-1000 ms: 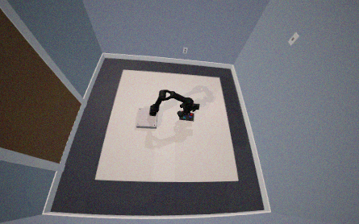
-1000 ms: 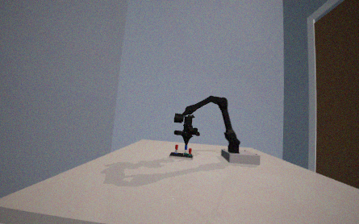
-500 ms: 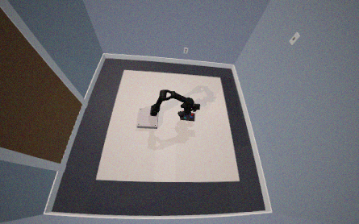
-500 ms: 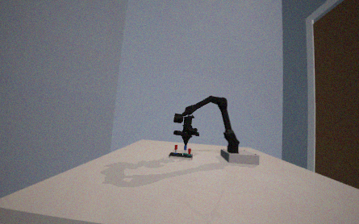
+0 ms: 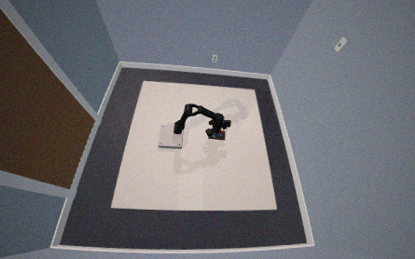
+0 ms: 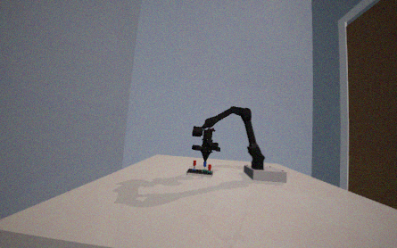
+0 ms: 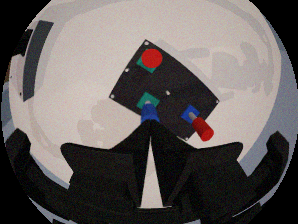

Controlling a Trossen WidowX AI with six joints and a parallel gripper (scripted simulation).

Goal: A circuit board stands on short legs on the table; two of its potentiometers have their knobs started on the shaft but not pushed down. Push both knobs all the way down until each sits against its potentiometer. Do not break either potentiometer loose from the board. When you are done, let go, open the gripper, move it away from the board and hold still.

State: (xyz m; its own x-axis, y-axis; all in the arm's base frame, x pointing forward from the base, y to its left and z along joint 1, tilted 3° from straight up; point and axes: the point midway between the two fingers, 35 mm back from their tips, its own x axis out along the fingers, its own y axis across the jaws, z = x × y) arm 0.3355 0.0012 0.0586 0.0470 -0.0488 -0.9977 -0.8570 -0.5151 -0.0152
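Right now the red knob is 50 mm to the left of my gripper tip, 30 mm below it and 30 mm behind it. From my gripper tip the other things lie so: blue knob (20 mm below).
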